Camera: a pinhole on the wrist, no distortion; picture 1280 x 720 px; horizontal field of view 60.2 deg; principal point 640.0 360.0 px. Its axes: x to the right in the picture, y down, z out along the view. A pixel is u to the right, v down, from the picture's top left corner.
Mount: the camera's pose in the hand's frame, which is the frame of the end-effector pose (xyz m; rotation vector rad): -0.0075 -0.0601 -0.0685 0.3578 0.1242 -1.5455
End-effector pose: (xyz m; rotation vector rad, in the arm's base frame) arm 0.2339 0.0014 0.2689 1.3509 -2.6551 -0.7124
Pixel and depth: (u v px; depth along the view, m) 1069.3 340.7 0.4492
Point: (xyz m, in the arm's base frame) 0.4672 -0.0117 -0.1468
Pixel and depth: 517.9 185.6 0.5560
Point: 0.3411 0.2245 -0.1902
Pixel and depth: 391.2 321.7 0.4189
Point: 0.2616 0.1493 -0.0749
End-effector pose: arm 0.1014 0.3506 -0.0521 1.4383 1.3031 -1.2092
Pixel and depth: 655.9 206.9 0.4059
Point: -0.1214 0.0532 0.0132
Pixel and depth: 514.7 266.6 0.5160
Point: -0.1087 -0.0728 -0.0062
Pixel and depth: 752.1 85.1 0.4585
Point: -0.1783 0.0192 0.0714
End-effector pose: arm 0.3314 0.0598 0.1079 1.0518 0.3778 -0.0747
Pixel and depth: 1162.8 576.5 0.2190
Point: 0.3139 -0.1492 -0.0327
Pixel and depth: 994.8 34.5 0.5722
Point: 0.1045 -0.5079 0.0263
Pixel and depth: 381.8 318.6 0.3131
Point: 0.3151 -0.2022 0.1681
